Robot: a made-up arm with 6 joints.
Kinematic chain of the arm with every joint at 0, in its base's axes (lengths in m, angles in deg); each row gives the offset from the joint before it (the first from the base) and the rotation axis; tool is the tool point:
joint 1: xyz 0 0 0.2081 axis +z
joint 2: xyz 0 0.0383 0 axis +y
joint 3: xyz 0 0 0.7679 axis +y
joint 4: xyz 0 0 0.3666 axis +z
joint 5: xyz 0 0 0 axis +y
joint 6: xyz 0 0 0.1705 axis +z
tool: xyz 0 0 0
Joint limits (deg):
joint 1: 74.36..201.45
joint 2: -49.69..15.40
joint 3: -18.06..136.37
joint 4: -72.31..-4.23
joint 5: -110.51..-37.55
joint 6: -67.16..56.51
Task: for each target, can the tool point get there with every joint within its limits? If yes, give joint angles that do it. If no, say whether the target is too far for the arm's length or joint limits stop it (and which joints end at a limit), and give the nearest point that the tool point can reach.
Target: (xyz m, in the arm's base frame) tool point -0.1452 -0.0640 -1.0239
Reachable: no: joint limits stop it (at a limit: joint 2, joint 3, joint 4, joint 5) | nearest point -0.4472 -0.1971 0.5213 | short by 1.580 m
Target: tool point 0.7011 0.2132 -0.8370
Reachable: no: joint limits stop it (at a limit: joint 2, joint 3, joint 4, joint 5) | nearest point 0.8909 0.2709 0.6737 | short by 1.524 m
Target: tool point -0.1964 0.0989 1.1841
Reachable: yes | joints 126.21 -17.81 90.73 -29.84 -46.68 34.77
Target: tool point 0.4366 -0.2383 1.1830
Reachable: yes | joints 168.17 -41.38 65.40 -38.27 -86.52 23.22
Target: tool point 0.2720 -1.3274 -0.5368
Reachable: no: too far | nearest point 0.1960 -0.9566 0.6813 | short by 1.276 m
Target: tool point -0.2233 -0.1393 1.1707
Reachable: yes | joints 177.21 -14.61 88.00 -50.17 -58.55 11.00
